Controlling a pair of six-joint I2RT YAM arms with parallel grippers.
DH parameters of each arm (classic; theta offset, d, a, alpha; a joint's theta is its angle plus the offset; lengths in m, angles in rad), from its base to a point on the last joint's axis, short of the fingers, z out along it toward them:
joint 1: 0 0.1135 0.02 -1.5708
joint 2: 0 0 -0.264 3.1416
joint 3: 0.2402 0 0.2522 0
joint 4: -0.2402 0 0.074 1.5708
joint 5: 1.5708 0 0 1.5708
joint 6: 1.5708 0.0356 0 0
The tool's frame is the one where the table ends.
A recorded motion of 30 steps. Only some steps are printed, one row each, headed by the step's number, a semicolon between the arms.
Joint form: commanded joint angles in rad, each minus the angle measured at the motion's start. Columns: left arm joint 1, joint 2, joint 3, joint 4, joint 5, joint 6; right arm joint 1, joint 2, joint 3, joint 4, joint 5, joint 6.
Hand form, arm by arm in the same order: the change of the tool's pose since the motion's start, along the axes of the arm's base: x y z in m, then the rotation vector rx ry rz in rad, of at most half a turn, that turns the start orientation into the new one. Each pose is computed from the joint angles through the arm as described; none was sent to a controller.
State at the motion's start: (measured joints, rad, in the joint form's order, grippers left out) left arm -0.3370 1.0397 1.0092 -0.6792 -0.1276 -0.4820; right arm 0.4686 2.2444 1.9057 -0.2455 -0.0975 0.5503
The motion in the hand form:
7: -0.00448 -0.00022 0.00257 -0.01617 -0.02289 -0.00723; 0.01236 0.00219 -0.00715 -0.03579 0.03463 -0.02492
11: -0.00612 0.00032 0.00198 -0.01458 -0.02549 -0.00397; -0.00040 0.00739 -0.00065 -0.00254 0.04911 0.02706
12: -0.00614 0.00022 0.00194 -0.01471 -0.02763 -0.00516; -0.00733 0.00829 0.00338 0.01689 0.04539 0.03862
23: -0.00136 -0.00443 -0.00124 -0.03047 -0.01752 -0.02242; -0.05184 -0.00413 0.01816 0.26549 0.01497 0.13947
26: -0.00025 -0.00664 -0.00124 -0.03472 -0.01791 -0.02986; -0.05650 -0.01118 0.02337 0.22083 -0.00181 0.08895
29: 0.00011 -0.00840 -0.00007 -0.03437 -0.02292 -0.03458; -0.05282 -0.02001 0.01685 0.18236 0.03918 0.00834
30: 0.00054 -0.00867 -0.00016 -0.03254 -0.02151 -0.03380; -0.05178 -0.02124 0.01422 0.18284 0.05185 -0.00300
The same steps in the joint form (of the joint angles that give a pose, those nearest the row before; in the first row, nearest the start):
7: -0.0072 -0.0233 -0.0088 0.0118 0.0049 -0.0058; -0.0050 0.0706 0.1075 -0.0841 0.0257 -0.0021
11: -0.0082 -0.0311 -0.0153 0.0122 0.0001 -0.0068; 0.0111 0.0257 0.0558 -0.0741 -0.0246 0.0075
12: -0.0086 -0.0318 -0.0165 0.0149 0.0003 -0.0058; 0.0179 -0.0052 0.0154 -0.0511 -0.0373 0.0180
23: -0.0186 -0.0092 -0.0175 0.0333 0.0175 -0.0150; 0.0253 -0.2228 -0.3329 0.2531 -0.2188 0.1580
26: -0.0259 -0.0028 -0.0151 0.0390 0.0200 -0.0179; 0.0214 -0.2562 -0.3532 0.2249 -0.1559 0.1376
29: -0.0334 0.0003 -0.0106 0.0422 0.0164 -0.0181; 0.0055 -0.2497 -0.3471 0.1678 -0.0967 0.1539
30: -0.0342 0.0029 -0.0091 0.0413 0.0145 -0.0181; 0.0024 -0.2451 -0.3471 0.1621 -0.0937 0.1631

